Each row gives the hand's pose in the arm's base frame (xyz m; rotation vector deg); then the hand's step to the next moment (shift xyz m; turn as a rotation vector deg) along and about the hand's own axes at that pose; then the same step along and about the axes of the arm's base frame.
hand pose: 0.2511 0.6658 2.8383 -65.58 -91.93 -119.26
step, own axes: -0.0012 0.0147 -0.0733 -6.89 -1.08 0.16
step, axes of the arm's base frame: -0.0204 -0.0718 0.0040 3.86 -1.14 -5.70
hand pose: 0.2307 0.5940 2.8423 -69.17 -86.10 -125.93
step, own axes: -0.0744 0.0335 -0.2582 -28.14 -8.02 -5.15
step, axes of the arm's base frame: -0.0626 -0.2546 -0.0677 10.73 -7.98 -26.53
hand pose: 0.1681 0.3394 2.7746 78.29 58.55 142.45
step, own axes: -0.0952 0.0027 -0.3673 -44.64 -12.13 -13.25
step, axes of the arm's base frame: -0.2330 -0.2246 -0.1982 13.15 -15.65 -43.56
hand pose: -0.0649 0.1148 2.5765 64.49 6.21 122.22
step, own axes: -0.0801 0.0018 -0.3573 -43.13 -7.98 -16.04
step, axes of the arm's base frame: -0.2393 0.0347 -0.2749 8.22 -17.12 -42.67
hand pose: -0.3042 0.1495 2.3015 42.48 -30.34 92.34
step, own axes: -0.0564 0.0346 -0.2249 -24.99 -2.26 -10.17
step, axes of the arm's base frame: -0.0682 0.1132 -0.1936 2.29 -9.71 -25.17
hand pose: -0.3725 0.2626 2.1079 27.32 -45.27 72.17
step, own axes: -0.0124 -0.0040 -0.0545 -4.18 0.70 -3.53
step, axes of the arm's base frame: 0.0169 0.0295 -0.0445 -0.17 -0.04 -5.51
